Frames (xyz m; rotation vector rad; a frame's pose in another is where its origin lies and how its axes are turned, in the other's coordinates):
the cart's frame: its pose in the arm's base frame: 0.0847 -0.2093 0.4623 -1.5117 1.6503 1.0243
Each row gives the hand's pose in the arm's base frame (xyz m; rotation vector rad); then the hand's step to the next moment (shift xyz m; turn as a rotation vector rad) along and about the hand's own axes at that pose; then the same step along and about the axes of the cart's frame.
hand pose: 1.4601 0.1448 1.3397 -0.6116 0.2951 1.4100
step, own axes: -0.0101 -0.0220 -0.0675 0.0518 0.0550 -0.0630
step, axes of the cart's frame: 0.0579 -0.0365 -0.0216 0.0791 0.0252 0.0527
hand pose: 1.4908 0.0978 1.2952 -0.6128 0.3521 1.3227
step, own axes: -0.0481 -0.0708 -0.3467 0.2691 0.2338 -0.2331
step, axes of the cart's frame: 0.3136 -0.1230 -0.1185 0.3078 0.1009 0.2766
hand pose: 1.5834 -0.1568 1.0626 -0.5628 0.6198 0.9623
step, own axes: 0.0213 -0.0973 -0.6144 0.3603 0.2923 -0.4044
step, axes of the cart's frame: 0.5904 -0.0103 -0.1969 0.4997 0.1299 0.3350
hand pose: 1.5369 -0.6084 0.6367 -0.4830 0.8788 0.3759
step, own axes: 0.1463 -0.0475 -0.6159 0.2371 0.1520 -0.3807
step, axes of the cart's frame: 0.5848 0.2256 -0.1004 0.4255 0.1302 0.1620
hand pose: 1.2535 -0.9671 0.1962 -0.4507 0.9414 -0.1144
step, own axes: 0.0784 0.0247 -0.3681 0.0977 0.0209 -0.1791
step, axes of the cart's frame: 0.3062 0.2190 0.0226 0.1923 0.0670 0.0247
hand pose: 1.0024 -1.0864 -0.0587 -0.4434 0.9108 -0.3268
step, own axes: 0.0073 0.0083 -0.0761 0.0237 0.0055 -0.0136
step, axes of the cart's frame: 0.0561 0.0510 0.0132 0.0269 -0.0061 0.0042
